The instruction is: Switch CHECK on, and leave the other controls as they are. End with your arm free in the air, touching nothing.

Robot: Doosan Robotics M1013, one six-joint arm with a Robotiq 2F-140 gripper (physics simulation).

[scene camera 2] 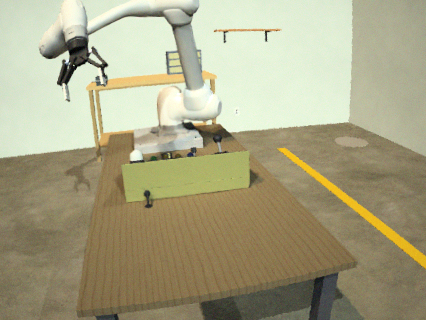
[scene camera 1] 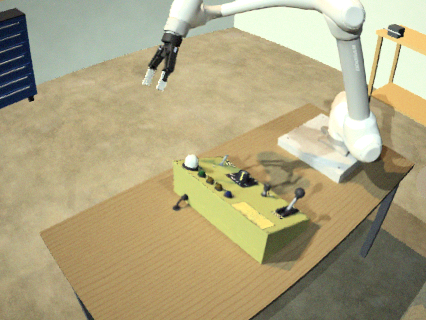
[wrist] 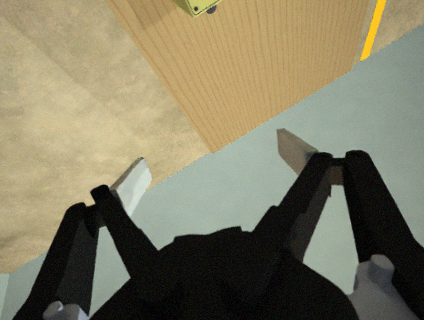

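Seen in the pictures: gripper, between the fingertips: (scene camera 2: 85,92) (scene camera 1: 152,87) (wrist: 211,155); arm's base, origin of its link: (scene camera 2: 172,131) (scene camera 1: 340,142).
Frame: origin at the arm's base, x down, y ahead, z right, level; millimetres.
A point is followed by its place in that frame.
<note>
The green control box (scene camera 1: 220,215) {z -41, x -25, y 813 mm} (scene camera 2: 185,177) {z -3, x -24, y 814 mm} (wrist: 192,5) {z 231, x -99, y 809 mm} stands on the table. Its labels are too small to read, so I cannot tell which control is CHECK. On top are a white dome (scene camera 1: 191,161) {z 165, x -130, y 791 mm} (scene camera 2: 136,156) {z 178, x -124, y 801 mm}, a green button (scene camera 1: 201,173) {z 109, x -107, y 786 mm}, two dark yellow buttons, a blue button (scene camera 1: 228,194) {z -37, x -105, y 778 mm}, a silver lever (scene camera 1: 224,160) {z 173, x -54, y 620 mm}, a black rotary knob (scene camera 1: 243,177) {z 42, x -58, y 633 mm}, a small toggle (scene camera 1: 266,190) {z -71, x -63, y 618 mm} and a ball-topped lever (scene camera 1: 299,194) {z -189, x -99, y 567 mm} (scene camera 2: 217,139) {z -176, x -93, y 571 mm}. A black crank (scene camera 1: 181,202) {z 147, x 24, y 857 mm} (scene camera 2: 148,198) {z 147, x 26, y 865 mm} is on its side. My gripper (scene camera 1: 155,81) {z 332, x -390, y 849 mm} (scene camera 2: 85,88) {z 332, x -390, y 849 mm} (wrist: 211,155) {z 332, x -390, y 849 mm} is open and empty, high in the air, apart from the box.
The wooden table (scene camera 1: 125,240) {z 114, x 54, y 1131 mm} (scene camera 2: 210,250) {z -31, x 54, y 1213 mm} (wrist: 250,65) {z 69, x 54, y 1090 mm} also carries the arm's white base plate (scene camera 1: 312,150) {z 49, x 7, y 176 mm} (scene camera 2: 145,142) {z 164, x 10, y 161 mm}. A wooden bench (scene camera 1: 400,100) (scene camera 2: 135,81) stands behind the arm. A blue drawer cabinet (scene camera 1: 15,60) stands at the far left in scene camera 1.
</note>
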